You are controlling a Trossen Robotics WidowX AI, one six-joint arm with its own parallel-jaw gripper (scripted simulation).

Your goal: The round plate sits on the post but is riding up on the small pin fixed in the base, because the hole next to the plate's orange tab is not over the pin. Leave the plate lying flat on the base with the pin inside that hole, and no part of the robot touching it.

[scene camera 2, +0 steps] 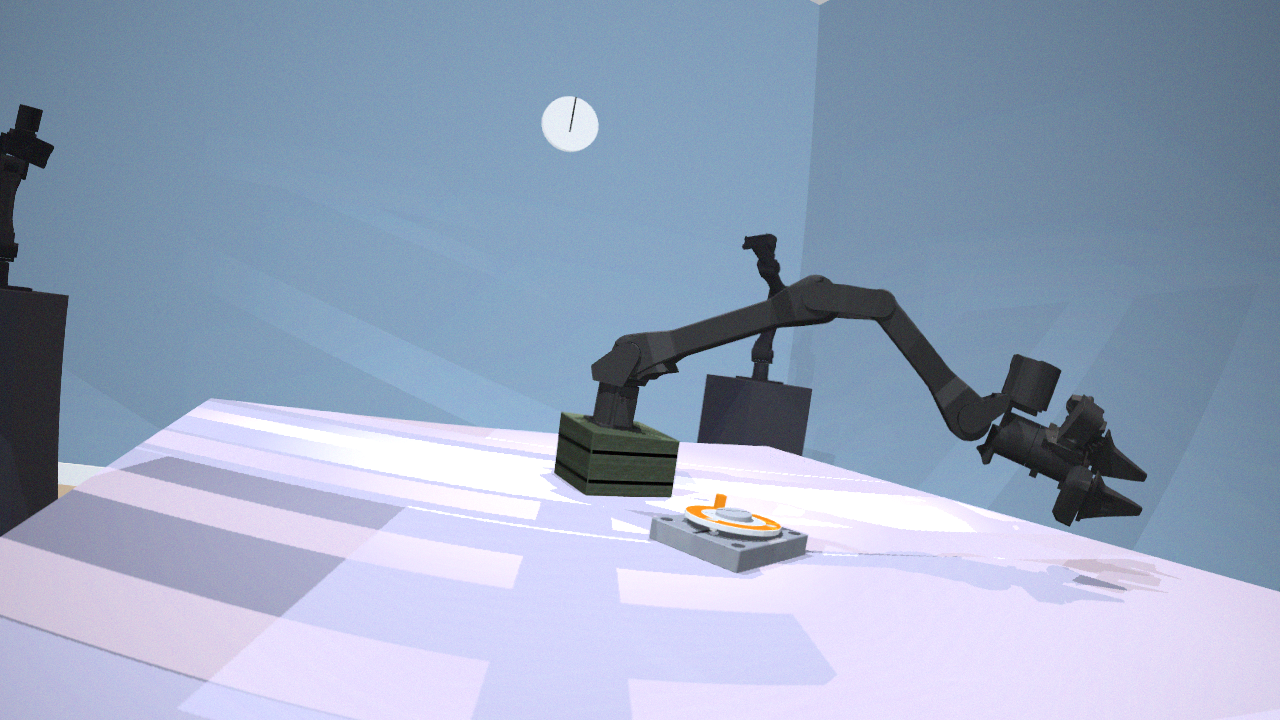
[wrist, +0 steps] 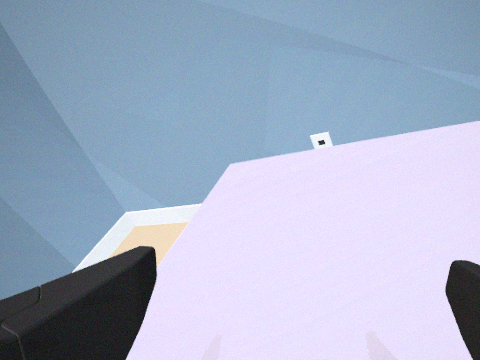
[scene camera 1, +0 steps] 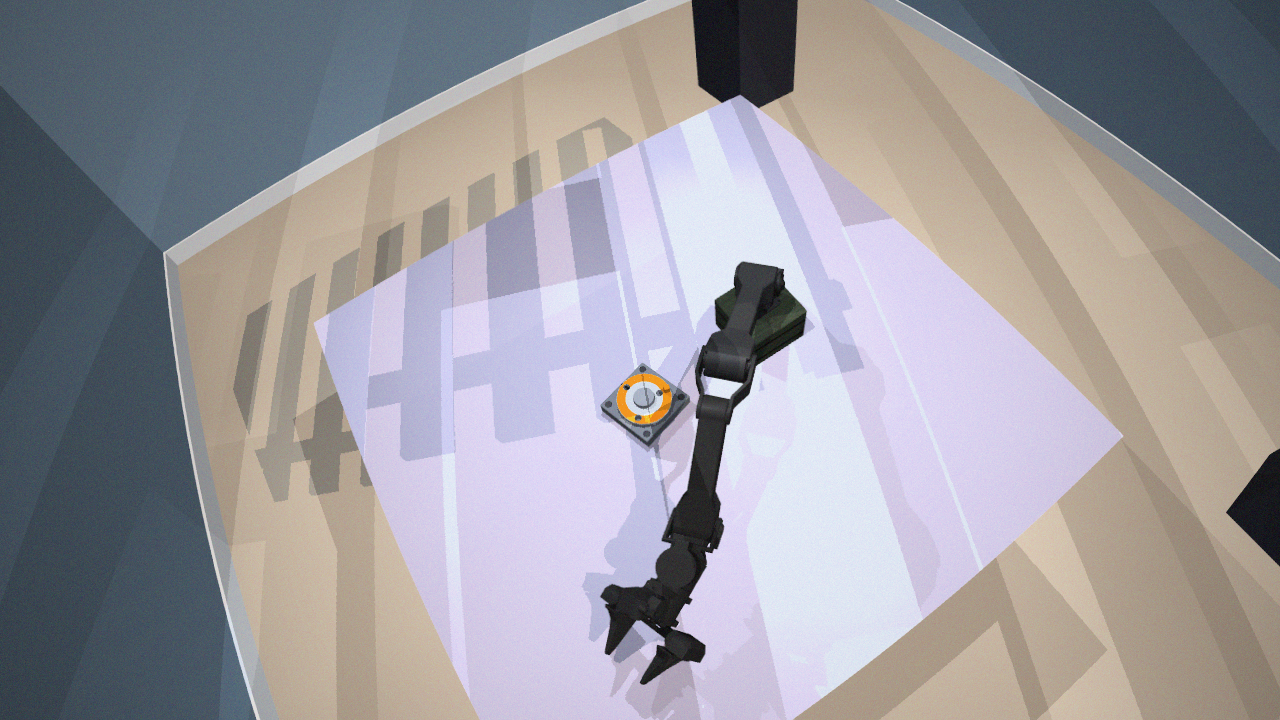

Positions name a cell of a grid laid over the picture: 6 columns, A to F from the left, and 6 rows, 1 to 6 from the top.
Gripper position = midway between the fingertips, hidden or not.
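My gripper (scene camera 2: F5) (wrist: D5) (scene camera 1: C6) is open and there's nothing in it. There's also a square grey base (scene camera 2: D5) (scene camera 1: D4) that I can see.
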